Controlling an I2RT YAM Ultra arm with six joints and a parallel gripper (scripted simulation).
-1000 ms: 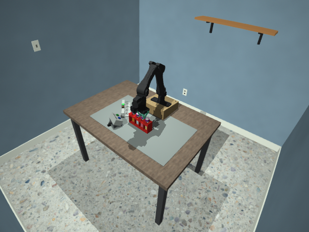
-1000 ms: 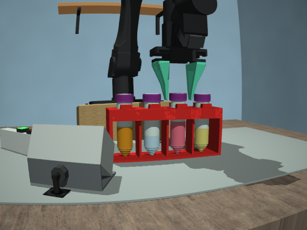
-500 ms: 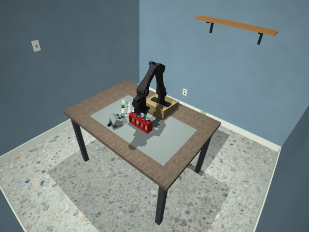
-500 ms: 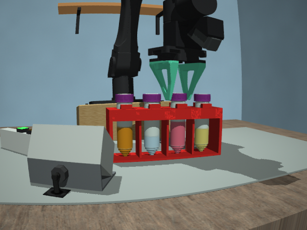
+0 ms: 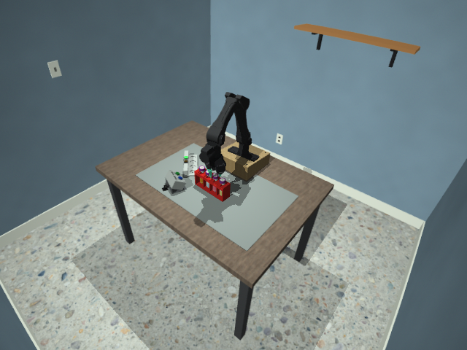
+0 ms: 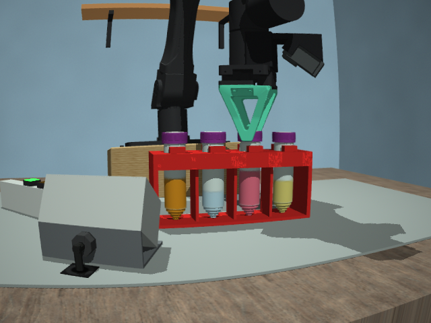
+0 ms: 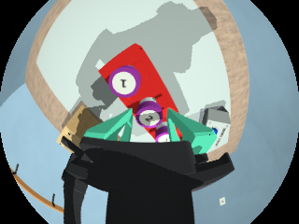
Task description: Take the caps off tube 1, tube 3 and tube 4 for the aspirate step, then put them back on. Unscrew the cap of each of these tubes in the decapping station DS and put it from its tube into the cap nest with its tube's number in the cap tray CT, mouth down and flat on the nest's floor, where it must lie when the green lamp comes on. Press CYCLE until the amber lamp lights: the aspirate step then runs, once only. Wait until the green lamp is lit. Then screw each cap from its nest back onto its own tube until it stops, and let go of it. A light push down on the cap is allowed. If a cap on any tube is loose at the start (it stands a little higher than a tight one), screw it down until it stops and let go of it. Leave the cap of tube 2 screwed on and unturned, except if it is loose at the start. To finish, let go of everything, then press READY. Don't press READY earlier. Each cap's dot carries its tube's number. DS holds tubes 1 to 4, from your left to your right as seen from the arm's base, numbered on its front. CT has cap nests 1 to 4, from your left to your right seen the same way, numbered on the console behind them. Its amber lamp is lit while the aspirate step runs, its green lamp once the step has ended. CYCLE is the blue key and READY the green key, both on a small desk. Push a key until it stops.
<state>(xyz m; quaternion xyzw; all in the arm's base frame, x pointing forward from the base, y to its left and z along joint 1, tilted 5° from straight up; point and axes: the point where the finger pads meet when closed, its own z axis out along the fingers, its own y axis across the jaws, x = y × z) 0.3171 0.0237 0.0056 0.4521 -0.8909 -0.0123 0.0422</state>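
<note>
My hand is 6 cm short of the green key, 23 cm to the left of it and 5 cm above it. The rest, counted from my hand: grey key desk (9 cm ahead, 21 cm to the right, 6 cm below); then blue key (8 cm ahead, 18 cm to the right, 5 cm below).
</note>
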